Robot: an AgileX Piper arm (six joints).
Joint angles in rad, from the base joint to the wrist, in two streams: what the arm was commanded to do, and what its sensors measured. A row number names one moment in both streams.
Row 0, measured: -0.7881 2.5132 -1.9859 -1.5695 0.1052 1.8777
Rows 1 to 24, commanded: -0.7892 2.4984 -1.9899 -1.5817 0.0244 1.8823; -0.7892 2.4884 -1.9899 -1.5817 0.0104 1.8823; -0.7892 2.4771 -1.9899 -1.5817 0.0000 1.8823; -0.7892 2.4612 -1.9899 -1.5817 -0.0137 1.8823; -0.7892 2.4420 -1.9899 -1.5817 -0.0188 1.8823; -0.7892 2.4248 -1.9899 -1.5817 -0.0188 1.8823; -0.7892 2.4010 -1.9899 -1.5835 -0.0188 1.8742; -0.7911 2.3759 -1.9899 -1.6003 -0.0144 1.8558; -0.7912 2.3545 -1.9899 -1.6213 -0.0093 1.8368; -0.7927 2.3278 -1.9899 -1.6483 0.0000 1.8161; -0.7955 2.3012 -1.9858 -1.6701 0.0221 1.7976; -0.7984 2.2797 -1.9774 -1.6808 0.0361 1.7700; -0.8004 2.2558 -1.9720 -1.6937 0.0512 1.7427; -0.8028 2.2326 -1.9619 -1.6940 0.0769 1.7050; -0.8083 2.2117 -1.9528 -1.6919 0.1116 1.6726; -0.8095 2.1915 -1.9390 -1.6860 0.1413 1.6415; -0.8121 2.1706 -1.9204 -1.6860 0.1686 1.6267; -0.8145 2.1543 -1.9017 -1.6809 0.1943 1.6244; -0.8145 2.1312 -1.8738 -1.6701 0.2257 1.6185; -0.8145 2.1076 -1.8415 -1.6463 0.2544 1.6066; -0.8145 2.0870 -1.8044 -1.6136 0.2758 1.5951; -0.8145 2.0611 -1.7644 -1.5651 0.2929 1.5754; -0.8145 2.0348 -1.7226 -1.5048 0.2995 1.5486; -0.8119 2.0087 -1.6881 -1.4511 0.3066 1.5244
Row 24, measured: -0.8116 2.0951 -1.8134 -1.6204 0.2461 1.6087
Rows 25 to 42, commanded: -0.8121 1.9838 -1.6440 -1.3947 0.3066 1.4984; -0.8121 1.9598 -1.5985 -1.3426 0.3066 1.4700; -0.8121 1.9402 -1.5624 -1.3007 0.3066 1.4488; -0.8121 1.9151 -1.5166 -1.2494 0.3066 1.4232; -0.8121 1.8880 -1.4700 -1.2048 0.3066 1.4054; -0.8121 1.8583 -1.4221 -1.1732 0.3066 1.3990; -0.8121 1.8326 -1.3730 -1.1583 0.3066 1.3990; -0.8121 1.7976 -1.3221 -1.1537 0.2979 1.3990; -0.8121 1.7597 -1.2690 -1.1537 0.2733 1.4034; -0.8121 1.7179 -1.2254 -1.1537 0.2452 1.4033; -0.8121 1.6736 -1.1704 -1.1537 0.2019 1.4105; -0.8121 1.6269 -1.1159 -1.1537 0.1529 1.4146; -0.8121 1.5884 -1.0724 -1.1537 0.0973 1.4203; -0.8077 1.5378 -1.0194 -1.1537 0.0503 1.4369; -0.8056 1.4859 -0.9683 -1.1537 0.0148 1.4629; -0.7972 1.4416 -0.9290 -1.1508 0.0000 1.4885; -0.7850 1.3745 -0.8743 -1.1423 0.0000 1.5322; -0.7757 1.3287 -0.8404 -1.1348 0.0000 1.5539
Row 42, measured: -0.8039 1.5102 -0.9843 -1.1493 0.0601 1.4607
